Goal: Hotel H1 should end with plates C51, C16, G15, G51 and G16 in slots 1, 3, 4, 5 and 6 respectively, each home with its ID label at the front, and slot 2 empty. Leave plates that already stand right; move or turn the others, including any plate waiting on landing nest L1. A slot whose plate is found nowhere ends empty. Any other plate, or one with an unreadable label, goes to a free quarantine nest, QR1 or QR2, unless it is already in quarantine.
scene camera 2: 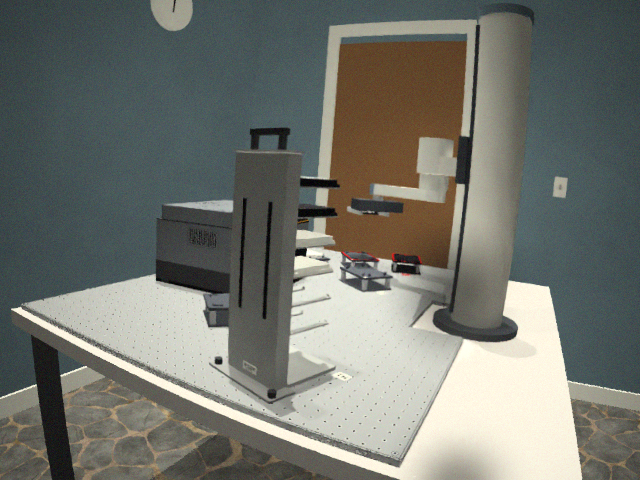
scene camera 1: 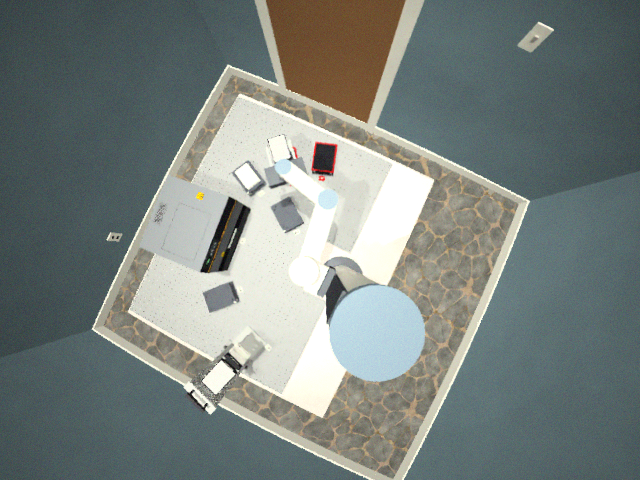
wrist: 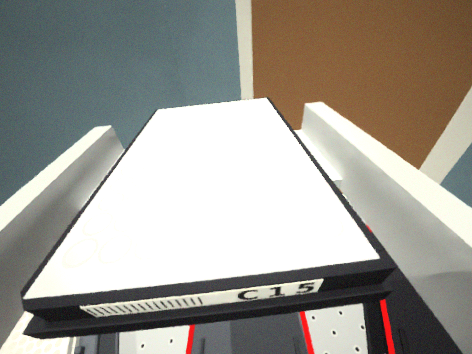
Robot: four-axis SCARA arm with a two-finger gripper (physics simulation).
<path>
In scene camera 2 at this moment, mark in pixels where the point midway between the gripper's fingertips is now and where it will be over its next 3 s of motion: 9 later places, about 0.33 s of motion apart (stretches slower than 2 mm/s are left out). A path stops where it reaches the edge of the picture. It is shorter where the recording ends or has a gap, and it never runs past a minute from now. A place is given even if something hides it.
My gripper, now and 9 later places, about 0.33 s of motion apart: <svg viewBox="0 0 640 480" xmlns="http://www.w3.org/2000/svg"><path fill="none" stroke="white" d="M360 209L361 209L361 212L360 226L359 237L359 242L358 247L358 250L358 252L358 252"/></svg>
</path>
